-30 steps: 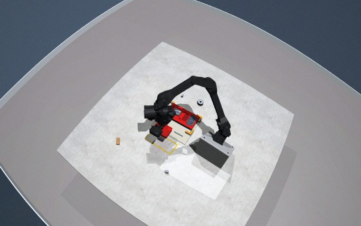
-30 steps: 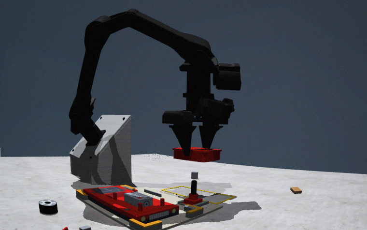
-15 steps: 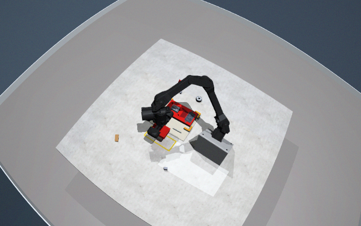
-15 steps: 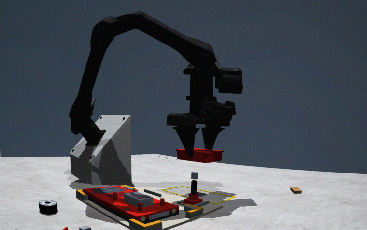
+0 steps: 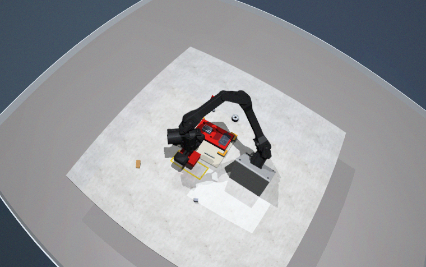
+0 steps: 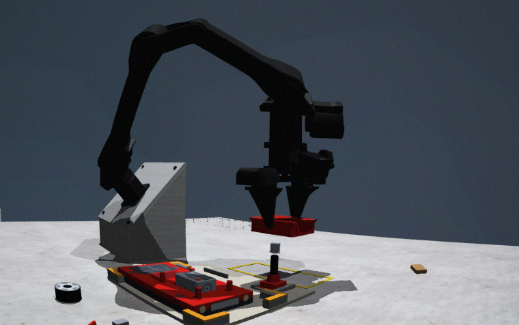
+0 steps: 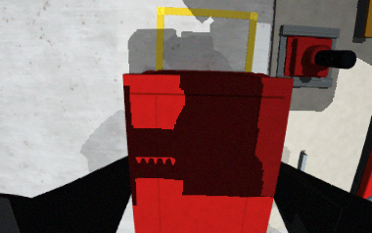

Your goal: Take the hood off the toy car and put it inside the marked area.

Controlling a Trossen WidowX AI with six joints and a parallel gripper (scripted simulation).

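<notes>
Now: the black post 90 mm to the right of my gripper tip, 60 mm below it and 50 mm ahead of it. Round my gripper tip: orange block: 240 mm ahead, 140 mm to the left, 90 mm below; hood: right at my gripper tip; grey cube: 160 mm to the left, 130 mm behind, 80 mm below.
</notes>
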